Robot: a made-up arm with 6 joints.
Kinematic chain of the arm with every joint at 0, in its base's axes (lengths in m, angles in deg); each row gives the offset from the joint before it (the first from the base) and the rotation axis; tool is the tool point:
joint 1: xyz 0 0 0.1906 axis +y
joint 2: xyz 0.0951 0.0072 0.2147 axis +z
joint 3: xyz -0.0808 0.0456 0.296 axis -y
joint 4: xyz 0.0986 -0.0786 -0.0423 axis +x
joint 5: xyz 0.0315 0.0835 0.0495 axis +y
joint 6: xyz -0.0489 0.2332 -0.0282 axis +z
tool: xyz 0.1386 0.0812 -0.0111
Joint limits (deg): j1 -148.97..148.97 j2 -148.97..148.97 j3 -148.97..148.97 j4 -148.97..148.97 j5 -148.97..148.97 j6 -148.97..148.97
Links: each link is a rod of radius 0.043 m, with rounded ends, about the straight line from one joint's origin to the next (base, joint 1, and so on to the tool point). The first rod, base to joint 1, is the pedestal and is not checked.
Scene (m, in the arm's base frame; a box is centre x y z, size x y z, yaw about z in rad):
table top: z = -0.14
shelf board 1: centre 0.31 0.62 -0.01 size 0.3 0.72 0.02 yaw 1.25
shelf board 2: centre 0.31 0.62 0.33 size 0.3 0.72 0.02 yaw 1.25
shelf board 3: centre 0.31 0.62 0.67 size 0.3 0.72 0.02 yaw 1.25
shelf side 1: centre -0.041 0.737 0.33 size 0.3 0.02 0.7 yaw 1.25
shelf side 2: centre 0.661 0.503 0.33 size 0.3 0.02 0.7 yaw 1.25
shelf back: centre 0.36 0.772 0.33 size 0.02 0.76 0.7 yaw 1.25
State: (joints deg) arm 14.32 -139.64 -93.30 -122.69 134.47 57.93
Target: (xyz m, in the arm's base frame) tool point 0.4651 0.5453 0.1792
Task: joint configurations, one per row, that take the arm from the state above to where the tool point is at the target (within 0.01 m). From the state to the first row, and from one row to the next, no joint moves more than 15 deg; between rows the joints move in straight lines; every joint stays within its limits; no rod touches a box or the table.
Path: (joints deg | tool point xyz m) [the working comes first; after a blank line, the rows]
Joints at the target: 41.70 -135.80 -82.82 -124.53 137.23 63.92
Straight joint move there: touches shelf board 2.

1: 2.84 -142.75 -82.69 -116.28 134.96 59.35 | 0.4831 0.4726 0.4764
2: -8.64 -145.86 -72.08 -109.86 135.45 60.78 | 0.4566 0.3842 0.4772
3: -20.12 -148.97 -61.47 -103.45 135.94 62.20 | 0.4170 0.2813 0.4820
4: -6.15 -146.71 -55.40 -105.63 137.41 65.92 | 0.4233 0.2809 0.3185
5: 7.82 -144.45 -49.33 -107.80 138.88 69.64 | 0.3746 0.2728 0.1792
6: 19.11 -141.57 -60.49 -113.38 138.33 67.73 | 0.4080 0.3783 0.1689
7: 30.40 -138.69 -71.65 -118.95 137.78 65.82 | 0.4359 0.4709 0.1696
8: 41.70 -135.80 -82.82 -124.53 137.23 63.92 | 0.4651 0.5453 0.1792

